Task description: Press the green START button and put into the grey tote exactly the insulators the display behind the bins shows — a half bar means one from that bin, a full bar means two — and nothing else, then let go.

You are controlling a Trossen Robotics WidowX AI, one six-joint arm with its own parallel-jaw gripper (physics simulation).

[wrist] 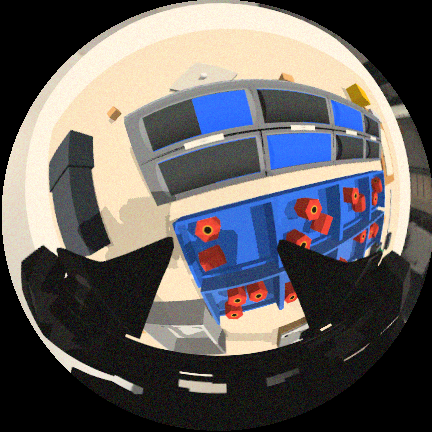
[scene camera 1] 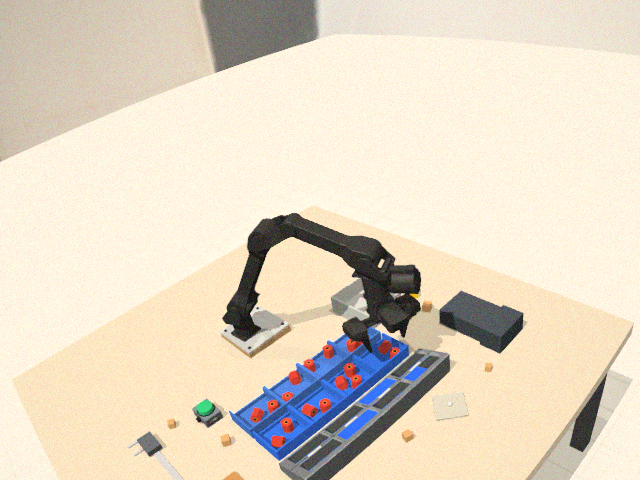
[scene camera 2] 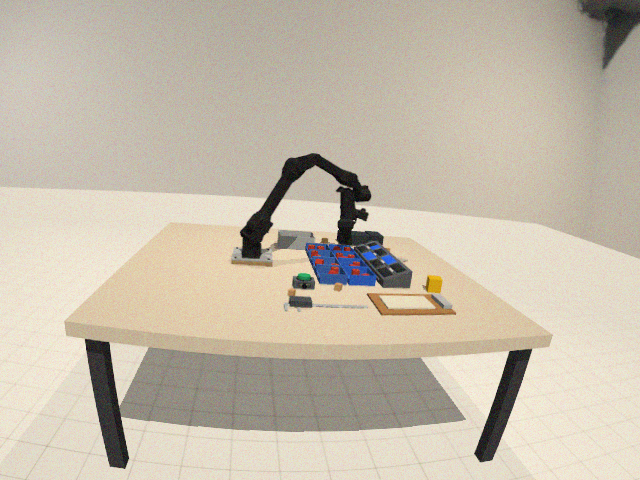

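My gripper is open and empty, above the far end of the blue bins. In the wrist view, the far display-side bin holds an upright red insulator and one lying on its side. The far bin on the arm's side shows several insulators. The display shows a half bar at its far end and two longer blue bars. The grey tote has its inside mostly hidden. The START button is green.
A dark block stands beyond the far end of the bins. A caliper lies near the button. A clipboard and a yellow cube are at the near side. A flat plate lies behind the display.
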